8 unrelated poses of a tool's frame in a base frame.
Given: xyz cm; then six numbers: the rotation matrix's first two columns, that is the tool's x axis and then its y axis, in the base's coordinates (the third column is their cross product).
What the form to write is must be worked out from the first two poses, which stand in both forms.
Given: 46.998, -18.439, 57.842, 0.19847, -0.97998, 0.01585, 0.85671, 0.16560, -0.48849
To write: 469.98, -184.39, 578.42, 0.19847, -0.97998, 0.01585, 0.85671, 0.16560, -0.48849
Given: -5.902, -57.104, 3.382, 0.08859, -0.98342, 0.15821, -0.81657, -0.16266, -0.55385
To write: -59.02, -571.04, 33.82, 0.08859, -0.98342, 0.15821, -0.81657, -0.16266, -0.55385
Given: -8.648, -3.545, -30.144, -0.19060, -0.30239, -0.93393, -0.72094, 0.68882, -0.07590
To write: -86.48, -35.45, -301.44, -0.19060, -0.30239, -0.93393, -0.72094, 0.68882, -0.07590
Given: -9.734, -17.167, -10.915, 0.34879, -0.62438, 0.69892, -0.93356, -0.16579, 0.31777
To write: -97.34, -171.67, -109.15, 0.34879, -0.62438, 0.69892, -0.93356, -0.16579, 0.31777
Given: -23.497, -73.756, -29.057, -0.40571, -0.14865, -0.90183, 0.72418, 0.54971, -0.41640
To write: -234.97, -737.56, -290.57, -0.40571, -0.14865, -0.90183, 0.72418, 0.54971, -0.41640
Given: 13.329, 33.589, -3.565, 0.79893, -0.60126, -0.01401, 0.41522, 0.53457, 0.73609
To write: 133.29, 335.89, -35.65, 0.79893, -0.60126, -0.01401, 0.41522, 0.53457, 0.73609
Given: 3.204, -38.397, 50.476, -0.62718, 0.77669, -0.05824, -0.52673, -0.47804, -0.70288
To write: 32.04, -383.97, 504.76, -0.62718, 0.77669, -0.05824, -0.52673, -0.47804, -0.70288
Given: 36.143, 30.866, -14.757, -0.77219, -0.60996, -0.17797, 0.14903, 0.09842, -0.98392
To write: 361.43, 308.66, -147.57, -0.77219, -0.60996, -0.17797, 0.14903, 0.09842, -0.98392
